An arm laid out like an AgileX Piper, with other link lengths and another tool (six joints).
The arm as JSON. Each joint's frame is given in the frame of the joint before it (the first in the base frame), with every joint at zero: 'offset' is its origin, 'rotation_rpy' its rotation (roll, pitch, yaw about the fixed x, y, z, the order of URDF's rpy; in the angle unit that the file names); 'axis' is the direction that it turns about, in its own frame. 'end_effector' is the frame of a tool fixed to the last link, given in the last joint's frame.
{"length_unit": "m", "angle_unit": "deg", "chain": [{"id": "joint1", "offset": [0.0, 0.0, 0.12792], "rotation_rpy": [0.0, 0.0, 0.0], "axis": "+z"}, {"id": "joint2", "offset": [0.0, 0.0, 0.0], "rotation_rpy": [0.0, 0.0, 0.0], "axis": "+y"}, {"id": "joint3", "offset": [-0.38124, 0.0, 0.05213], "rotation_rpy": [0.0, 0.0, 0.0], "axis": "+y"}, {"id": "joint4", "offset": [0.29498, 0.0, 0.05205], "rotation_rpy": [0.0, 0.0, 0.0], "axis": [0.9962, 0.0, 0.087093]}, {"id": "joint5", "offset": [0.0, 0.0, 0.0], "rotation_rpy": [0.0, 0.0, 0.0], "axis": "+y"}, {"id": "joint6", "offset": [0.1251, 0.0, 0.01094], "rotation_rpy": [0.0, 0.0, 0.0], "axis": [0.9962, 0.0, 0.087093]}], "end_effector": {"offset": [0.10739, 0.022, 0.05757], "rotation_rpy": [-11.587, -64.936, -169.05]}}
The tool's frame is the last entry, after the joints.
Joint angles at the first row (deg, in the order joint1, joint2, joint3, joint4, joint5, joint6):
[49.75 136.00 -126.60 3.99 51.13 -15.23]
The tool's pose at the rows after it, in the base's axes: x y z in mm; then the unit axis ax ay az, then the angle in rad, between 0 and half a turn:
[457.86, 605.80, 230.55, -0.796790, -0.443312, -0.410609, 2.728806]
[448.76, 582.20, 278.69, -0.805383, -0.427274, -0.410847, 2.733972]
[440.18, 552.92, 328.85, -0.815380, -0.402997, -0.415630, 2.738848]
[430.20, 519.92, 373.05, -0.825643, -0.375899, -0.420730, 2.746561]
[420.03, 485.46, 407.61, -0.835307, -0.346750, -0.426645, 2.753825]
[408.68, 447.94, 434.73, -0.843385, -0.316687, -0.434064, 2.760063]
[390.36, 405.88, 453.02, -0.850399, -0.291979, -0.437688, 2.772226]
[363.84, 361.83, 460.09, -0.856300, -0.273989, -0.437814, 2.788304]
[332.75, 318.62, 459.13, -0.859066, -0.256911, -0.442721, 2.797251]
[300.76, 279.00, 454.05, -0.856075, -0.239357, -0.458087, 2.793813]
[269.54, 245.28, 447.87, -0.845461, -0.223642, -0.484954, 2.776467]
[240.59, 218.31, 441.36, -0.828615, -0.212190, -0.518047, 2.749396]
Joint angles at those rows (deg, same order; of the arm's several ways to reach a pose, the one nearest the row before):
[49.61 131.81 -126.61 3.55 55.91 -14.23]
[49.14 127.06 -126.62 3.05 60.75 -12.13]
[48.39 121.97 -126.54 2.47 65.28 -9.43]
[47.52 116.78 -125.65 1.81 69.13 -6.61]
[46.48 111.44 -123.08 1.24 71.35 -3.89]
[45.13 105.50 -118.52 0.85 71.97 -1.50]
[43.74 98.59 -111.98 0.42 72.13 0.25]
[42.54 90.82 -103.50 -0.05 71.72 1.41]
[41.47 82.35 -93.65 -0.42 69.91 2.48]
[40.53 73.58 -83.45 -0.70 66.56 3.51]
[39.90 64.83 -73.67 -0.93 61.94 4.37]
[39.65 56.60 -64.94 -1.09 56.85 4.90]

